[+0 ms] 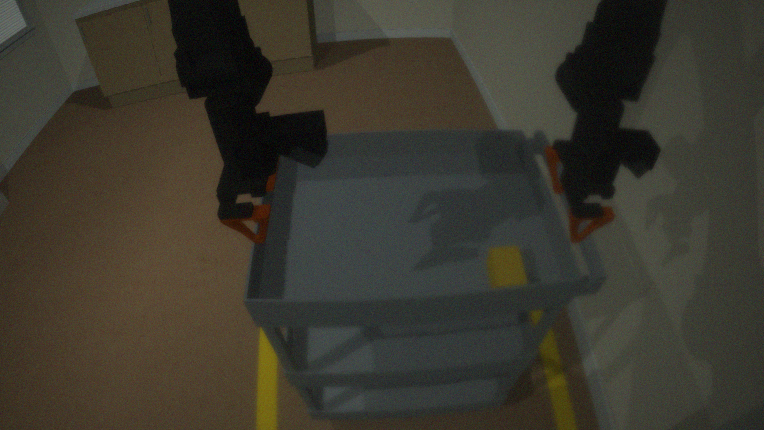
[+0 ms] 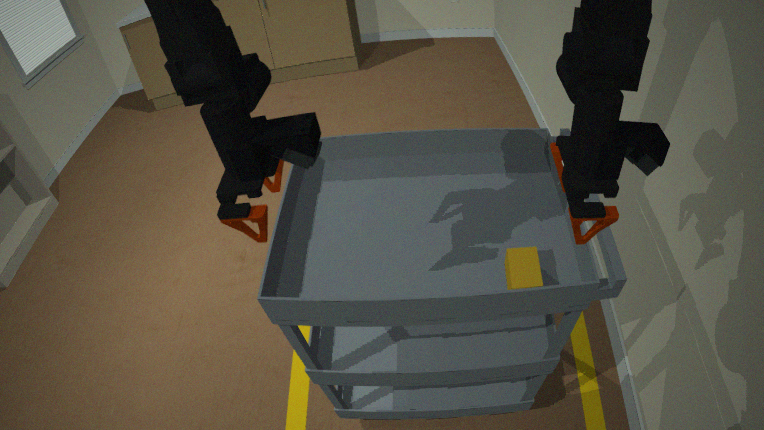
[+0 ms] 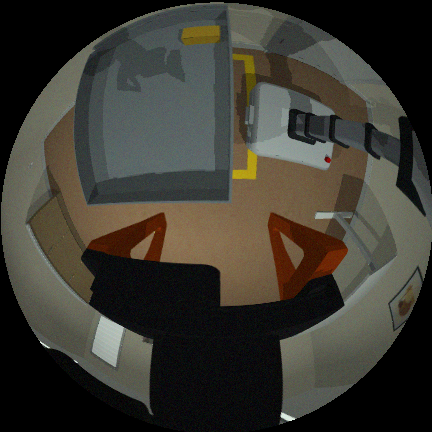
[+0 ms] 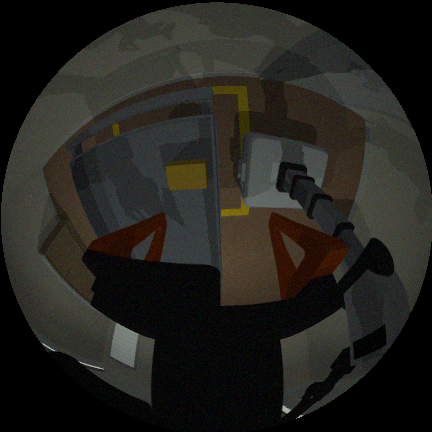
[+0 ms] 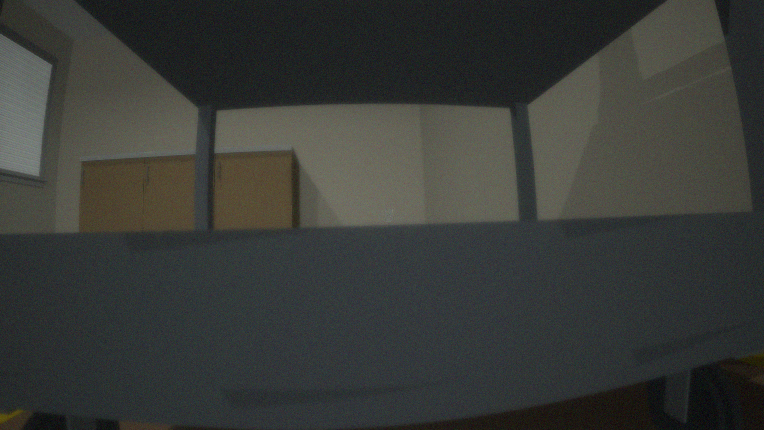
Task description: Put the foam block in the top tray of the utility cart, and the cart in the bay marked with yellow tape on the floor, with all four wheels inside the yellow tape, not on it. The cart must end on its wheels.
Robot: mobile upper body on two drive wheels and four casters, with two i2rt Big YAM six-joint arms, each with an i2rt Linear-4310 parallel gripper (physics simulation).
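The yellow foam block (image 1: 506, 266) (image 2: 523, 268) (image 3: 201, 35) (image 4: 186, 175) lies in the top tray of the grey utility cart (image 1: 406, 312) (image 2: 427, 308) (image 5: 374, 320), near its front right corner. The cart is upright. Yellow tape (image 1: 267, 384) (image 2: 297, 389) (image 3: 251, 165) (image 4: 235, 212) runs on the floor along both sides and in front. A wheel (image 5: 716, 395) shows partly; the others are mostly hidden. My left gripper (image 1: 265, 214) (image 2: 268, 215) (image 3: 216, 218) is open beside the tray's left wall. My right gripper (image 1: 567, 216) (image 2: 570, 217) (image 4: 217, 217) is open above the right rim.
A wall (image 1: 711, 160) (image 2: 721, 213) runs close along the cart's right side. Wooden cabinets (image 1: 125, 58) (image 2: 315, 32) (image 5: 256, 186) stand at the back. A pale piece of furniture (image 2: 26, 235) is at the left edge. My white base (image 3: 275, 115) (image 4: 265, 185) is near the cart's front.
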